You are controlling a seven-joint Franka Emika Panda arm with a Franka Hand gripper.
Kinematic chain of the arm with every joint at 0, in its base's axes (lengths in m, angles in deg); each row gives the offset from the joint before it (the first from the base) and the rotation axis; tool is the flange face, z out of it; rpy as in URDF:
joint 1: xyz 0 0 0.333 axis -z
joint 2: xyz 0 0 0 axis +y
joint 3: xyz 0 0 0.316 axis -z
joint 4: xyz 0.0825 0 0 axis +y
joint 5: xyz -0.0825 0 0.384 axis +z
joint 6: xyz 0 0 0 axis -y
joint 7: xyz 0.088 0 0 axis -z
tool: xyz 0 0 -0.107 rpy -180 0 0
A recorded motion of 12 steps. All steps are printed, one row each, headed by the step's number.
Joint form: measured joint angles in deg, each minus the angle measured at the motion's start. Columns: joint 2, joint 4, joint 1, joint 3, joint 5, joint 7, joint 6.
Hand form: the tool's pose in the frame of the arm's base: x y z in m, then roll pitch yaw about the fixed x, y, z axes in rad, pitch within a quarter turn. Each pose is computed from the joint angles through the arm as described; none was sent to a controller.
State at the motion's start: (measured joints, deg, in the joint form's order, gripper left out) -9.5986 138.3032 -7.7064 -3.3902 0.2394 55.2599 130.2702
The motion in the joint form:
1: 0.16 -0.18 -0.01 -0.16 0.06 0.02 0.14
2: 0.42 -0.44 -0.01 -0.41 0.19 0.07 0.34
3: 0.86 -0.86 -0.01 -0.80 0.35 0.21 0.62
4: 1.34 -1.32 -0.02 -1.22 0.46 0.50 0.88
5: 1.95 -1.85 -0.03 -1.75 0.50 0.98 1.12
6: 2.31 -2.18 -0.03 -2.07 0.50 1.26 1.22
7: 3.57 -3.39 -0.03 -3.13 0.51 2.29 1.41
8: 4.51 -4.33 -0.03 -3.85 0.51 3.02 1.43
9: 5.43 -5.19 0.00 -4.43 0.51 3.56 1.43
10: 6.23 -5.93 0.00 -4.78 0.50 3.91 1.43
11: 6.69 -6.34 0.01 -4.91 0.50 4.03 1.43
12: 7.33 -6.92 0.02 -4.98 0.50 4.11 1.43
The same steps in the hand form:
1: 0.4629 0.0924 0.3782 -3.1205 -0.0220 -0.7724
2: 0.4643 0.0949 0.3783 -3.1169 -0.0228 -0.7704
3: 0.4665 0.0987 0.3784 -3.1122 -0.0240 -0.7679
4: 0.4688 0.1029 0.3783 -3.1081 -0.0253 -0.7667
5: 0.4712 0.1082 0.3776 -3.1055 -0.0264 -0.7662
6: 0.4726 0.1113 0.3773 -3.1045 -0.0270 -0.7655
7: 0.4774 0.1218 0.3762 -3.1019 -0.0273 -0.7650
8: 0.4810 0.1292 0.3753 -3.1009 -0.0263 -0.7650
9: 0.4844 0.1351 0.3740 -3.1008 -0.0243 -0.7647
10: 0.4876 0.1392 0.3727 -3.1008 -0.0224 -0.7645
11: 0.4895 0.1408 0.3718 -3.1010 -0.0210 -0.7644
12: 0.4925 0.1422 0.3706 -3.1009 -0.0191 -0.7647

